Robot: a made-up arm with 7 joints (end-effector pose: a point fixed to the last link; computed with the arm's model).
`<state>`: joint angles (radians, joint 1 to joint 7).
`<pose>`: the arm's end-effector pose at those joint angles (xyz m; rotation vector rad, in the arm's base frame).
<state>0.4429 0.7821 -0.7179 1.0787 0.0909 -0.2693 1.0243</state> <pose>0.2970 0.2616 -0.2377 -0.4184 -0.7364 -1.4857</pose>
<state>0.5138 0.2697 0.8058 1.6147 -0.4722 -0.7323 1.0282</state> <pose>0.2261 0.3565 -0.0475 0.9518 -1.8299 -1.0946</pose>
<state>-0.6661 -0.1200 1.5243 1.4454 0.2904 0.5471 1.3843</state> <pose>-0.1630 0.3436 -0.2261 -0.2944 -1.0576 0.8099</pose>
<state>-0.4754 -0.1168 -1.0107 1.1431 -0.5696 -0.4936 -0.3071</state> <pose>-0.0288 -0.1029 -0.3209 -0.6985 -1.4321 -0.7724</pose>
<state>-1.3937 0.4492 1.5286 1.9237 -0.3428 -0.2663 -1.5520</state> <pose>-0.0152 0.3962 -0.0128 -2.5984 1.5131 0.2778</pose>
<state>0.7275 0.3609 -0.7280 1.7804 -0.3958 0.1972 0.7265</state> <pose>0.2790 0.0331 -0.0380 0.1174 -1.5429 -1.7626</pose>
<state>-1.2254 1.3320 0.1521 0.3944 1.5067 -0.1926 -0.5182</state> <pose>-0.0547 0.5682 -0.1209 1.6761 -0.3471 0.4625</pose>
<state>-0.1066 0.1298 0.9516 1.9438 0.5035 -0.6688 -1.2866</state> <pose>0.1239 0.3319 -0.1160 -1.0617 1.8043 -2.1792</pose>
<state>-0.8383 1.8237 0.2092 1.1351 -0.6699 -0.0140 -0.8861</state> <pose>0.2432 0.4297 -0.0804 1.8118 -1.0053 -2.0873</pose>
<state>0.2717 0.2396 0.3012 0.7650 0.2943 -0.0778 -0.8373</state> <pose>0.2608 0.2718 -0.3181 0.8968 -0.9089 0.9787</pose>
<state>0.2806 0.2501 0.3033 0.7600 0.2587 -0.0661 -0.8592</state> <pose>0.2625 0.2760 -0.3154 0.9434 -0.9059 0.9585</pose>
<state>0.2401 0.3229 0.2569 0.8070 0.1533 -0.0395 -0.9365</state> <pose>0.2552 0.2950 -0.3059 1.1416 -0.9418 0.8253</pose>
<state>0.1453 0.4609 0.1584 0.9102 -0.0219 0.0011 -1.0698</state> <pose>0.2399 0.3207 -0.2886 1.4769 -1.0311 0.5501</pose>
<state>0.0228 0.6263 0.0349 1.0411 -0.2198 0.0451 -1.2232</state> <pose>0.2225 0.3357 -0.2708 1.8061 -1.1798 0.1778</pose>
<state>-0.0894 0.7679 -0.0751 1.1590 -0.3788 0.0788 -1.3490</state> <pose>0.2067 0.3364 -0.2614 1.9914 -1.3568 -0.1702</pose>
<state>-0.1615 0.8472 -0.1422 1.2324 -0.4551 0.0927 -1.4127</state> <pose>0.1949 0.3313 -0.2601 2.0270 -1.4784 -0.3701</pose>
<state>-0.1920 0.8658 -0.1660 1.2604 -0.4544 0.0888 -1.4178</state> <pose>0.1889 0.3265 -0.2626 1.9933 -1.5075 -0.4159</pose>
